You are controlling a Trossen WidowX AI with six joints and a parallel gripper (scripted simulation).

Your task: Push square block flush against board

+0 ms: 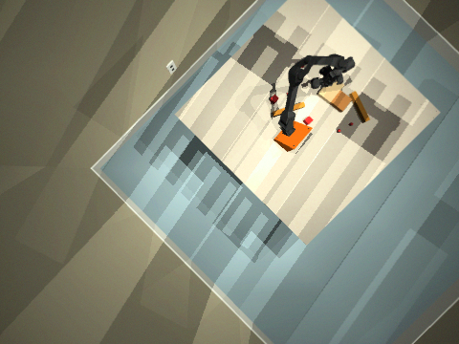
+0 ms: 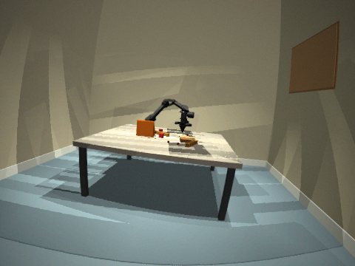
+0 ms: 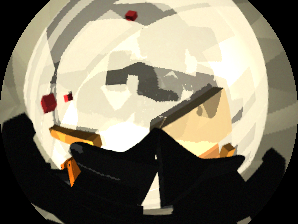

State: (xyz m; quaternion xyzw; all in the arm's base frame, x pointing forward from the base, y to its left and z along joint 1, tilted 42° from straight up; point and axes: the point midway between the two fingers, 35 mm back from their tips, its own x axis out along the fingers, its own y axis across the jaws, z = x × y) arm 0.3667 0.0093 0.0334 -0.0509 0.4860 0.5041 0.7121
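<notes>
The pale tan slab is 70 mm to the right of my gripper tip, 60 mm ahead of it and 50 mm below it. Round my gripper tip: orange square block 170 mm to the right, 50 mm below, 40 mm ahead.
</notes>
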